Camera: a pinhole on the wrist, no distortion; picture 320 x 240 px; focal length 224.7 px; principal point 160.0 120.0 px. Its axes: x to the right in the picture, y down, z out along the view. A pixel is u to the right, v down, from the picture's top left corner.
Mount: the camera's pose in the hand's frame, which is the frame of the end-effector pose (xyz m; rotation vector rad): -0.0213 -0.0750 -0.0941 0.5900 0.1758 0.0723
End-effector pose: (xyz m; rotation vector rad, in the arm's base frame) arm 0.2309 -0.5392 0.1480 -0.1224 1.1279 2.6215
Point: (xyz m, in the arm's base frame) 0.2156 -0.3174 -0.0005
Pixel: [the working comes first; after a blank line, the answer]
In the camera's frame: 0.0700 -0.0578 0.2371

226.4 65.2
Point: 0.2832 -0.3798 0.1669
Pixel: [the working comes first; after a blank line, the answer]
In the camera's frame: -0.0324 0.0993 0.2007

123.7 231.1
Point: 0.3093 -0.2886 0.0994
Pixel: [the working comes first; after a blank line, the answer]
In the camera's frame: -0.0407 0.0155 0.2812

127.5 132.4
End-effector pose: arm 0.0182 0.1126 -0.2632 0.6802 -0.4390 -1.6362
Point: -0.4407 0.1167 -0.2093
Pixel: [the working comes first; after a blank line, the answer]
In the camera's frame: -0.0481 0.0438 0.4919

138.0 140.0
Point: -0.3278 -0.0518 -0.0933
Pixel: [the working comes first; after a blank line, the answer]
In the camera's frame: 0.1023 0.2142 0.4376

212.5 230.0
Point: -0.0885 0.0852 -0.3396
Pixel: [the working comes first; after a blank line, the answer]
In the camera's frame: 0.0480 0.0189 0.1283

244.1 153.1
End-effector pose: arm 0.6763 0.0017 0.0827 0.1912 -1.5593 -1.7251
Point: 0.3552 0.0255 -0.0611
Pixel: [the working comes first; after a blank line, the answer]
In the camera's frame: 0.1054 -0.0145 0.3556

226.6 110.8
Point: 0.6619 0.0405 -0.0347
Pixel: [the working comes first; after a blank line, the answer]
In the camera's frame: -0.0565 0.0314 0.0974

29.8 192.4
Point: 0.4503 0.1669 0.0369
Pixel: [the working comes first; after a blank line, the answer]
In the camera's frame: -0.0033 0.1456 0.3210

157.7 221.9
